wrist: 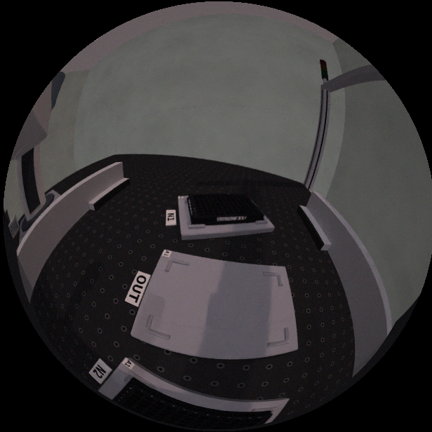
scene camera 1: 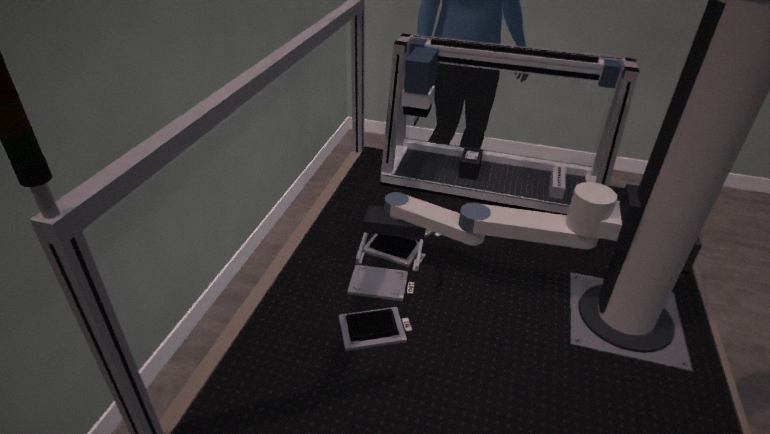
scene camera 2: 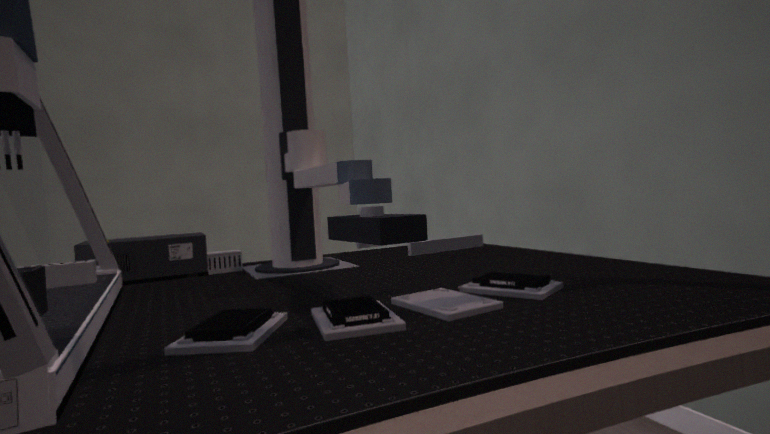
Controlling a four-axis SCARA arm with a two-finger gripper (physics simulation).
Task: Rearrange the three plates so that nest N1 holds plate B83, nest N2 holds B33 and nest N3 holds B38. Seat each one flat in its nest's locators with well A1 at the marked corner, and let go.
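Places are measured from the arm's base along level axes (x ahead, y down, z left), in centimetres.
Where they show: gripper, fingertip midpoint: [scene camera 1: 386, 264] [scene camera 2: 449, 237]; arm's base, link origin: [scene camera 1: 623, 319] [scene camera 2: 298, 270].
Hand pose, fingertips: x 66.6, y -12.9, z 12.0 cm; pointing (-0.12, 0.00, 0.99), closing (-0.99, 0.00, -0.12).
Things, the pixels of their top centre, and the offset from my fingertips. "spot": a spot on its surface instead.
- nest N1, top centre: [scene camera 2: 510, 281] [scene camera 1: 372, 325] dx +0.0, dy +9.8, dz +13.7 cm
- second black plate, top centre: [scene camera 2: 354, 305] [scene camera 1: 393, 242] dx +3.6, dy +9.0, dz -21.0 cm
- nest N2, top centre: [scene camera 2: 354, 311] [scene camera 1: 393, 244] dx +3.6, dy +10.0, dz -21.0 cm
- third black plate, top centre: [scene camera 2: 232, 318] dx -1.1, dy +9.0, dz -39.0 cm
- nest N3, top centre: [scene camera 2: 232, 323] dx -1.1, dy +9.8, dz -39.0 cm
- Nest OUT, top centre: [scene camera 2: 444, 297] [scene camera 1: 378, 279] dx +3.4, dy +10.0, dz -3.9 cm
- small dark block, surface spot: [scene camera 1: 470, 164] spot: dx -14.1, dy +0.3, dz -63.5 cm
My gripper [scene camera 1: 389, 257] [wrist: 210, 180] is open and empty, raised high above the nests, around N2 and OUT. A black plate [scene camera 1: 372, 324] [scene camera 2: 509, 280] [wrist: 225, 207] lies in nest N1 [scene camera 1: 377, 343] [scene camera 2: 533, 294] [wrist: 210, 233]. A second black plate [scene camera 1: 393, 245] [scene camera 2: 355, 308] [wrist: 175, 406] lies in nest N2 [scene camera 2: 366, 331] [wrist: 112, 386]. A third black plate [scene camera 2: 229, 323] lies in nest N3 [scene camera 2: 215, 348], mostly hidden behind the arm in scene camera 1. Nest OUT [scene camera 1: 378, 282] [scene camera 2: 447, 304] [wrist: 215, 300] holds no plate. The plate numbers are too small or hidden to read.
The arm column [scene camera 1: 668, 215] [scene camera 2: 291, 188] stands at the right in scene camera 1. A gantry machine [scene camera 1: 485, 188] stands behind N3, holding a small dark block [scene camera 1: 470, 164]. A frame rail [scene camera 1: 215, 102] runs along the left.
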